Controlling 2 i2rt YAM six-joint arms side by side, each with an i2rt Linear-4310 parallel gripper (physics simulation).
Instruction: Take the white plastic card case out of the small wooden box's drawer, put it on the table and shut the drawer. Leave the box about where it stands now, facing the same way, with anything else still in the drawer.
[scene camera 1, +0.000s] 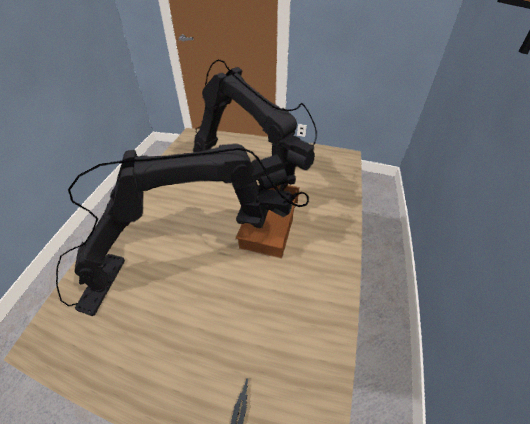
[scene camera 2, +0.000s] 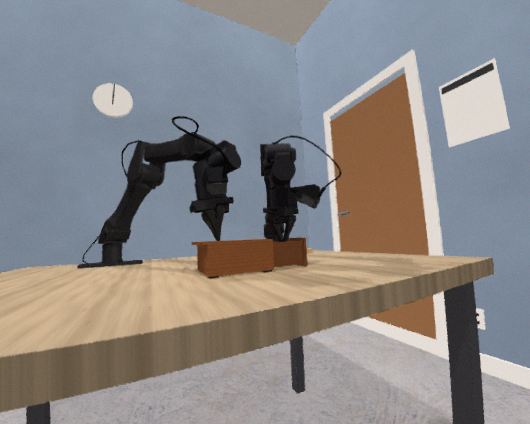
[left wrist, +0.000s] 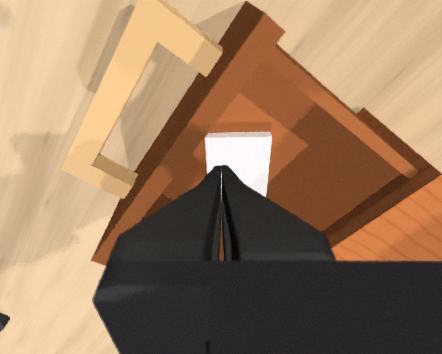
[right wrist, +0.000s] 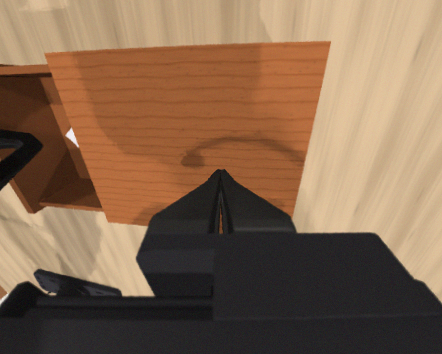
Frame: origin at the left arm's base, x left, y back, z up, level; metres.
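Where they show: left gripper, fingertip midpoint: (left wrist: 221, 176) (right wrist: 36, 141); right gripper, fingertip midpoint: (scene camera 1: 260, 226) (scene camera 2: 218, 240) (right wrist: 220, 176); left arm's base, origin of the base link: (right wrist: 81, 287); right arm's base, origin of the base link: (scene camera 1: 101, 283) (scene camera 2: 112, 265).
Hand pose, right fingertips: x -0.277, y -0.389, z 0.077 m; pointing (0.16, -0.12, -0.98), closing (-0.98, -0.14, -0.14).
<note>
Each offset is from my right fingertips to the centre of the thing. "pt": to the spot under its first point. Level surfaces: height alone.
The small wooden box @[dz -0.039, dx +0.029, dy -0.007 m] (scene camera 1: 276, 231) (scene camera 2: 235, 257) (left wrist: 400, 230) (right wrist: 175, 100) stands on the table with its drawer @[dz -0.037, dx +0.146, dy +0.011 m] (scene camera 2: 291, 252) (left wrist: 327, 97) (right wrist: 30, 107) pulled out. The white card case @[dz -0.059, dx +0.151, dy +0.018 m] (left wrist: 237, 150) (right wrist: 73, 137) lies in the drawer, askew to its walls; its lower part is hidden behind the left fingers in the left wrist view. My left gripper (scene camera 2: 283, 239) (left wrist: 221, 176) is shut and empty, pointing down into the drawer over the card case. Whether it touches the case I cannot tell. My right gripper (scene camera 2: 218, 239) (right wrist: 220, 176) is shut and empty, pointing down at the box's top, very close to it.
The drawer's pale handle @[pt dz -0.032, dx +0.236, dy +0.020 m] (left wrist: 107, 95) sticks out from its front. Both arms reach in over the box, with their wrists close together in scene camera 1. The wooden table @[dz -0.077 m] (scene camera 1: 225, 320) (scene camera 2: 150, 300) lies around the box. A dark pointed object @[dz -0.072, dx -0.436, dy -0.155 m] (scene camera 1: 241, 402) shows at the bottom of scene camera 1.
</note>
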